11 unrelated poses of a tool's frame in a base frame.
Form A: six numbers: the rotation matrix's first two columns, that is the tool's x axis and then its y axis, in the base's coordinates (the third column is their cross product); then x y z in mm.
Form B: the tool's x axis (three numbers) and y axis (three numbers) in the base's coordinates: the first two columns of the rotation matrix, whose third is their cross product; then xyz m. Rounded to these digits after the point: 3 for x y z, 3 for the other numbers.
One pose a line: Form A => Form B
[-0.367, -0.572, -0.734, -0.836, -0.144, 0.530, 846, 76, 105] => [-0.367, -0.572, -0.734, -0.836, -0.144, 0.530, 0.846, 0.076, 0.105]
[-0.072, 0.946, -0.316, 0.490, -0.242, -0.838, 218, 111, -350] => [-0.072, 0.946, -0.316, 0.490, -0.242, -0.838, 0.218, 0.111, -0.350]
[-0.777, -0.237, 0.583, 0.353, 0.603, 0.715, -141, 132, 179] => [-0.777, -0.237, 0.583, 0.353, 0.603, 0.715, -0.141, 0.132, 0.179]
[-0.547, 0.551, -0.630, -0.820, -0.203, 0.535, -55, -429, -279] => [-0.547, 0.551, -0.630, -0.820, -0.203, 0.535, -0.055, -0.429, -0.279]
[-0.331, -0.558, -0.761, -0.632, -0.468, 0.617, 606, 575, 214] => [-0.331, -0.558, -0.761, -0.632, -0.468, 0.617, 0.606, 0.575, 0.214]
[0.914, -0.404, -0.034, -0.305, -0.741, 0.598, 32, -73, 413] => [0.914, -0.404, -0.034, -0.305, -0.741, 0.598, 0.032, -0.073, 0.413]
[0.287, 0.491, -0.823, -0.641, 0.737, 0.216, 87, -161, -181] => [0.287, 0.491, -0.823, -0.641, 0.737, 0.216, 0.087, -0.161, -0.181]
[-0.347, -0.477, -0.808, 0.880, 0.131, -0.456, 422, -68, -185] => [-0.347, -0.477, -0.808, 0.880, 0.131, -0.456, 0.422, -0.068, -0.185]
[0.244, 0.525, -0.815, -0.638, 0.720, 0.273, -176, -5, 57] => [0.244, 0.525, -0.815, -0.638, 0.720, 0.273, -0.176, -0.005, 0.057]
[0.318, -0.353, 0.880, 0.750, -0.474, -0.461, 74, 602, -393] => [0.318, -0.353, 0.880, 0.750, -0.474, -0.461, 0.074, 0.602, -0.393]
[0.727, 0.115, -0.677, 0.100, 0.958, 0.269, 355, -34, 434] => [0.727, 0.115, -0.677, 0.100, 0.958, 0.269, 0.355, -0.034, 0.434]
